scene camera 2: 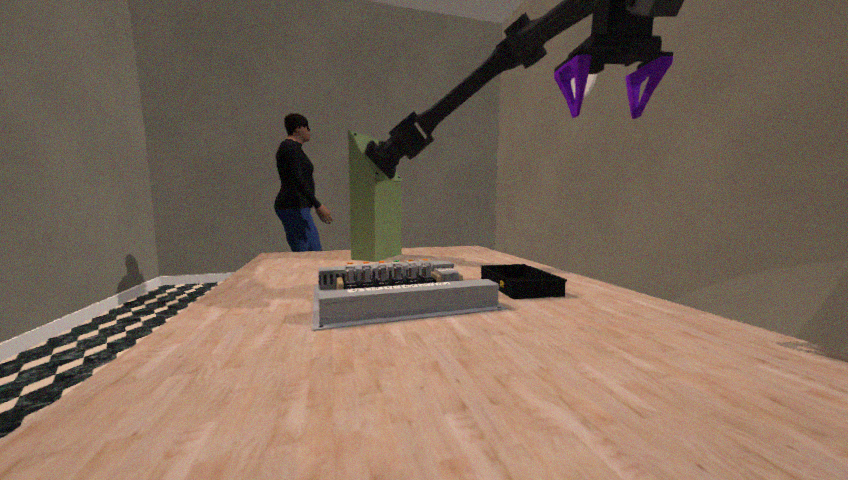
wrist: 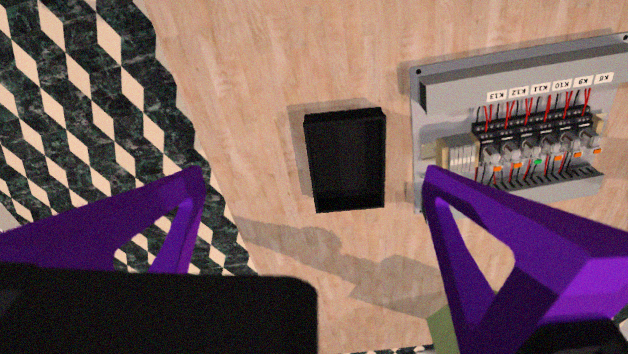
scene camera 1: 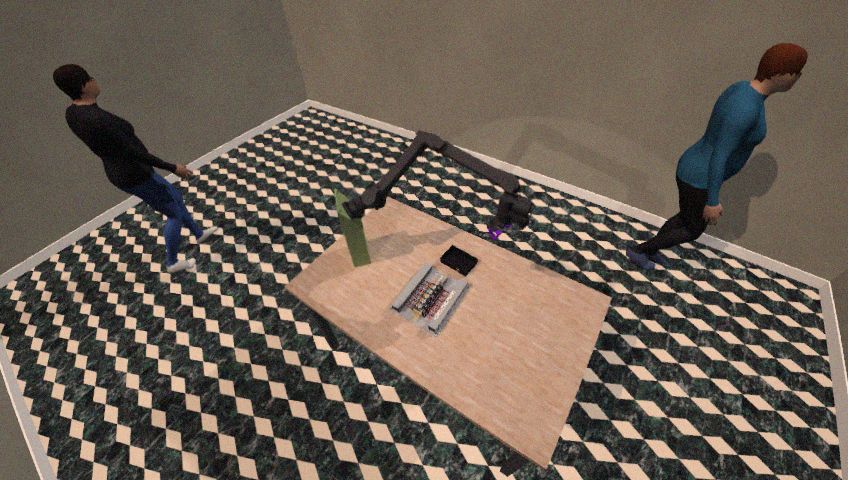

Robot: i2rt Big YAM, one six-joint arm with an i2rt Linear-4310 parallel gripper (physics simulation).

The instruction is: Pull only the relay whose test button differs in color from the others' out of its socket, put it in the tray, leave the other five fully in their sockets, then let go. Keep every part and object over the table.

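Pixels of known places: gripper, fingertip midpoint: (scene camera 2: 606, 117) (wrist: 313, 177) (scene camera 1: 500, 233); arm's base, origin of the base link: (scene camera 2: 379, 161) (scene camera 1: 351, 211).
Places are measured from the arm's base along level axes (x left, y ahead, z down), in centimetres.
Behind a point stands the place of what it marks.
Note:
Six clear relays sit in a row of black sockets on a grey panel (scene camera 1: 411, 287) (scene camera 2: 404, 302) {x 11.8, y 58.4, z 29.3 cm} (wrist: 450, 102) {x 24.1, y 51.5, z 27.5 cm}. One relay (scene camera 2: 397, 272) {x 9.7, y 47.8, z 26.7 cm} (wrist: 530, 148) {x 11.0, y 47.1, z 25.7 cm} has a green test button; it is third from the left in the wrist view, roughly in line with the K11 label. The other five have orange buttons. All six look seated. The black tray (scene camera 1: 454, 271) {x 30.6, y 41.9, z 31.6 cm} (scene camera 2: 524, 289) {x 34.2, y 47.6, z 29.9 cm} (wrist: 350, 206) {x 33.8, y 31.6, z 28.8 cm} stands beside the panel with no relay visible in it. My gripper (scene camera 1: 503, 231) {x 42.6, y 56.6, z 0.4 cm} (scene camera 2: 605, 116) {x 42.6, y 56.6, z 0.4 cm} (wrist: 313, 177) {x 42.6, y 56.6, z 0.4 cm} is open and empty, high above the table, near its edge on the tray's side in scene camera 1.
Grey wire ducts flank the relays, and a beige terminal block (wrist: 457, 154) {x 20.5, y 44.1, z 27.1 cm} stands at the row's tray end. Red and black wires run beside the sockets. The green arm mount (scene camera 1: 355, 237) {x -4.4, y 7.3, z 9.8 cm} (scene camera 2: 386, 217) {x 2.4, y 2.7, z 18.2 cm} stands on the table (scene camera 1: 523, 356) {x 21.4, y 95.1, z 31.8 cm}. Two people stand on the floor beyond the table.

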